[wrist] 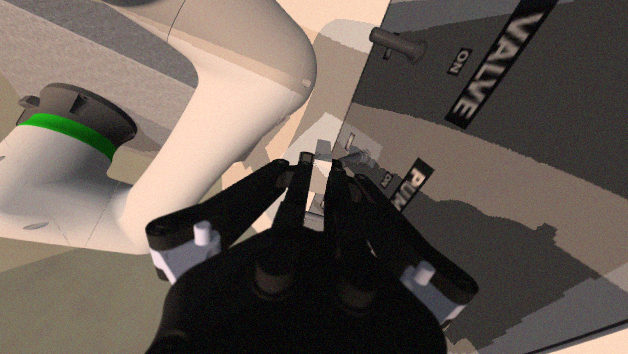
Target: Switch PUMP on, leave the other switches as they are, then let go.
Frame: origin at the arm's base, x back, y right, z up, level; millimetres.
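Seen in the pictures: gripper, fingertip midpoint: (321, 152); arm's base, link origin: (95, 113).
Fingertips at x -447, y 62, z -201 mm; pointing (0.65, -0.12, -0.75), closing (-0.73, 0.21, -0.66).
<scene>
Offsets run from my fingertips to a thing's top centre. "pt": to the spot under its first point. Level surfaces: height alone.
The PUMP switch @(pt dx -30, dy +7, dz -30 mm) (357, 157) is a small grey lever near the panel's left edge, above its ON tag @(pt dx -68, dy +27, dz -33 mm) (387, 179) and the partly covered PUMP label @(dx -88, dy +38, dz -19 mm) (414, 179). The lever points left, toward the fingertips. My gripper (321, 152) is shut and empty, with a narrow gap between its black fingers. Its right fingertip is right beside the PUMP lever's tip and overlaps it in view; whether they touch I cannot tell. The VALVE switch @(pt dx -67, dy -104, dz -26 mm) (395, 42) stands further up, with its lever also pointing left, near its ON tag (459, 61) and VALVE label @(dx -139, dy -71, dz -19 mm) (500, 62).
The dark grey panel @(dz -3 mm) (525, 165) slants across the right side, with shadows on it. The robot's own white arm (215, 125) fills much of the left, and a joint with a green ring (70, 131) is at the far left.
</scene>
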